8 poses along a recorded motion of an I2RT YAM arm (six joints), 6.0 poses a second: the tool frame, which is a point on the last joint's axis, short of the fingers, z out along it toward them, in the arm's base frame.
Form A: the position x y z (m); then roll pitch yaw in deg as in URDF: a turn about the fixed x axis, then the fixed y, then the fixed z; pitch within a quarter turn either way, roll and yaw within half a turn.
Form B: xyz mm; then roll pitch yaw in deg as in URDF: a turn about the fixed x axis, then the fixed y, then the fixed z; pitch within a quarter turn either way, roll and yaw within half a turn. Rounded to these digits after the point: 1 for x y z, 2 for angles.
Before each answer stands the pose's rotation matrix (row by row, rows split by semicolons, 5 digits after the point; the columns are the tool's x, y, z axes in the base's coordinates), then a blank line. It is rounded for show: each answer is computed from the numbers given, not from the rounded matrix.
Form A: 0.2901, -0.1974, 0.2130, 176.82, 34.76, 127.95
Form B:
-0.50523 0.76788 0.39382; 0.64783 0.63897 -0.41478; -0.57014 0.04557 -0.82028

290.1, -197.4, 213.0, 176.82, 34.76, 127.95
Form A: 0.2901, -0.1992, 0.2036, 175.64, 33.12, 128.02
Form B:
-0.51586 0.75993 0.39546; 0.65980 0.64688 -0.38238; -0.54639 0.06367 -0.83510

290.1, -199.2, 203.6, 175.64, 33.12, 128.02
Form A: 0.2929, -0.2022, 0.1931, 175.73, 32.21, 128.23
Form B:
-0.52358 0.75879 0.38742; 0.66464 0.64828 -0.37147; -0.53302 0.06300 -0.84375

292.9, -202.2, 193.1, 175.73, 32.21, 128.23
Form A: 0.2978, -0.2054, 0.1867, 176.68, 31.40, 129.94
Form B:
-0.54797 0.74606 0.37832; 0.65443 0.66404 -0.36162; -0.52101 0.04943 -0.85212

297.8, -205.4, 186.7, 176.68, 31.40, 129.94
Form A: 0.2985, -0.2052, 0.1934, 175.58, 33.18, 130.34
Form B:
-0.54178 0.73265 0.41195; 0.63794 0.67754 -0.36601; -0.54727 0.06450 -0.83447

298.5, -205.2, 193.4, 175.58, 33.18, 130.34
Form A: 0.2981, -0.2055, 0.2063, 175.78, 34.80, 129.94
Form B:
-0.52717 0.73768 0.42182; 0.62959 0.67244 -0.38915; -0.57071 0.06043 -0.81892

298.1, -205.5, 206.3, 175.78, 34.80, 129.94
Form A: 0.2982, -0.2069, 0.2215, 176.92, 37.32, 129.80
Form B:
-0.50905 0.74632 0.42880; 0.61099 0.66421 -0.43072; -0.60627 0.04273 -0.79411

298.2, -206.9, 221.5, 176.92, 37.32, 129.80
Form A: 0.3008, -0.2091, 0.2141, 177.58, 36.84, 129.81
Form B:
-0.51240 0.75128 0.41597; 0.61478 0.65912 -0.43314; -0.59958 0.03379 -0.79960

300.8, -209.1, 214.1, 177.58, 36.84, 129.81
